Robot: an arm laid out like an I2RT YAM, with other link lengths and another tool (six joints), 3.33 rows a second.
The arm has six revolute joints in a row. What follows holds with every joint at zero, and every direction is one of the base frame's. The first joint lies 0.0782 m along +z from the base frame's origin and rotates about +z. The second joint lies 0.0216 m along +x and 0.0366 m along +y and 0.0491 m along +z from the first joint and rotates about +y. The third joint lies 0.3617 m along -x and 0.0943 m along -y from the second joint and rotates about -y. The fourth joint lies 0.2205 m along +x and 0.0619 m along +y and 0.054 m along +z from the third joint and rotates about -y. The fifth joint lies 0.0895 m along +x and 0.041 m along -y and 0.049 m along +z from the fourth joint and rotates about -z. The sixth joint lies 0.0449 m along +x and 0.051 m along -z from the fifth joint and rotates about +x. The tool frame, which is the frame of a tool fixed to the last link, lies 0.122 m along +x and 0.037 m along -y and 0.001 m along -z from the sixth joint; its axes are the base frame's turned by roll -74.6, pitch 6.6 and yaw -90 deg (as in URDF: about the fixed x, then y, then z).
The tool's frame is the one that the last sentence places.
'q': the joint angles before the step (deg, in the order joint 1, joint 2, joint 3, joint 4, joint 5, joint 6). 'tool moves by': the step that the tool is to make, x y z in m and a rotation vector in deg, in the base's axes. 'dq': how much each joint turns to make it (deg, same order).
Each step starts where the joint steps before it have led.
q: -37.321, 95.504, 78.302, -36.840, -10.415, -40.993
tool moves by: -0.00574, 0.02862, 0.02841, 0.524, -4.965, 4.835
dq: 0.349, -5.289, -1.421, -0.567, -5.443, -1.508
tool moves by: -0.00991, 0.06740, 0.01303, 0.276, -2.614, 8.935
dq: 5.554, -8.175, -5.682, -0.963, -3.474, -1.573
